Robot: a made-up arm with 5 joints.
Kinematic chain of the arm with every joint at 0, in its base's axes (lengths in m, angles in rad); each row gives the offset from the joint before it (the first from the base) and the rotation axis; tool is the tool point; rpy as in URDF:
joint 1: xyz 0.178 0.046 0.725 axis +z
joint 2: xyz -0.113 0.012 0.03 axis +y
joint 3: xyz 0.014 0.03 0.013 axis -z
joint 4: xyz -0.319 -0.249 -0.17 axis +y
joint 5: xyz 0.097 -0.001 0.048 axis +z
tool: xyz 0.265 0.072 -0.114 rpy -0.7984 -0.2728 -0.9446
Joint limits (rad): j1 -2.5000..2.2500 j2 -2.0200..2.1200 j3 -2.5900..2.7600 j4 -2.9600..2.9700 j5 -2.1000..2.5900
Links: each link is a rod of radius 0.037 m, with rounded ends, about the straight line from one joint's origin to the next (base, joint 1, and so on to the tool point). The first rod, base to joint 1, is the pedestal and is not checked.
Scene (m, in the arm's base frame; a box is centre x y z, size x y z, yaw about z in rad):
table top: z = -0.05
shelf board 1: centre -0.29 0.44 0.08 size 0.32 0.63 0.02 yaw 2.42
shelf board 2: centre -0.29 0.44 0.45 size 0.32 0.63 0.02 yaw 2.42
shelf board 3: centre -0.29 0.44 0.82 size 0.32 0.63 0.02 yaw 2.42
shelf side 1: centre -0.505 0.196 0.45 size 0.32 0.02 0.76 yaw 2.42
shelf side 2: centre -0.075 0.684 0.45 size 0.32 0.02 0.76 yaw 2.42
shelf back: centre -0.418 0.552 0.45 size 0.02 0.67 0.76 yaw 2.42
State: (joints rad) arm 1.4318 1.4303 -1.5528 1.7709 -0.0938
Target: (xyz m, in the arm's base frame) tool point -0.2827 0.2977 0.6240
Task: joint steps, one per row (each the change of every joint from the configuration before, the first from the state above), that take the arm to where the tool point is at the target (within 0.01 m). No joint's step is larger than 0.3 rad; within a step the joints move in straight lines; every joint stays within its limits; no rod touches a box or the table.
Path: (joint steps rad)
1: 0.1069 -0.2926 -0.0764 -0.2071 -0.0376
2: 0.1069 -0.2926 -0.0765 -0.2072 -0.0376
3: 0.1068 -0.2925 -0.0764 -0.2071 -0.0376
4: 0.1069 -0.2926 -0.0764 -0.2071 -0.0376
5: 0.1069 -0.2926 -0.0764 -0.2072 -0.0376
6: 0.1069 -0.2926 -0.0765 -0.2071 -0.0376
7: 0.1069 -0.2926 -0.0764 -0.2071 -0.0376
8: 0.0350 0.0170 -0.1073 0.2633 -0.2720
9: 0.0350 0.0170 -0.1073 0.2633 -0.2720

